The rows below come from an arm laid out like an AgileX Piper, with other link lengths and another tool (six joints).
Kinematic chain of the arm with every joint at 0, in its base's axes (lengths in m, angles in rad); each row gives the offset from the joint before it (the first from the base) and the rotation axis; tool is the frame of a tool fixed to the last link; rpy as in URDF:
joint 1: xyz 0 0 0.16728 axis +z
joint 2: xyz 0 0 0 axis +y
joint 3: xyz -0.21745 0 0.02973 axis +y
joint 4: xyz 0.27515 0 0.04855 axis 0.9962 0 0.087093
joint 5: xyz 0 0 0 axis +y
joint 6: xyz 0.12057 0 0.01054 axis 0.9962 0 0.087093
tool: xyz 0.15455 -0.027 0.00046 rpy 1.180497 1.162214 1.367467
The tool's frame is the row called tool.
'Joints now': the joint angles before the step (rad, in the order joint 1, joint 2, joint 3, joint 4, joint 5, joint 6). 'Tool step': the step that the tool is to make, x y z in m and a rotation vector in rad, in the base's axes. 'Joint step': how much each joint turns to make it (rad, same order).
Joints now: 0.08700 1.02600 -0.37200 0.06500 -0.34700 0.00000
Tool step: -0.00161 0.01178 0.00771 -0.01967 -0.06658 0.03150
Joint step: 0.03300 0.00001 0.04198 0.00001 -0.10699 -0.02301
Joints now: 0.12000 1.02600 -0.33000 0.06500 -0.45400 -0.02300
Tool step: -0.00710 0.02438 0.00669 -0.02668 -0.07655 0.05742
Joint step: 0.07597 0.00000 0.05900 0.02795 -0.13300 -0.05496
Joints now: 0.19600 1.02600 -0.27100 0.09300 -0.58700 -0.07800
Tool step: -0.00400 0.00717 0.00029 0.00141 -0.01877 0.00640
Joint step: 0.04297 0.00003 0.02101 0.05693 -0.04304 -0.04394
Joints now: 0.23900 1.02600 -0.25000 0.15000 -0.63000 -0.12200
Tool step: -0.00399 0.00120 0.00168 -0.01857 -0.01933 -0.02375
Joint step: 0.06504 -0.00001 0.01500 0.13708 -0.04600 -0.12306
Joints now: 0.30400 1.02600 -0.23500 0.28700 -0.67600 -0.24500
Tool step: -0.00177 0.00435 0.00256 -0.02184 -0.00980 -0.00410
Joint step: 0.04504 0.00001 -0.00001 0.07407 -0.01901 -0.07805
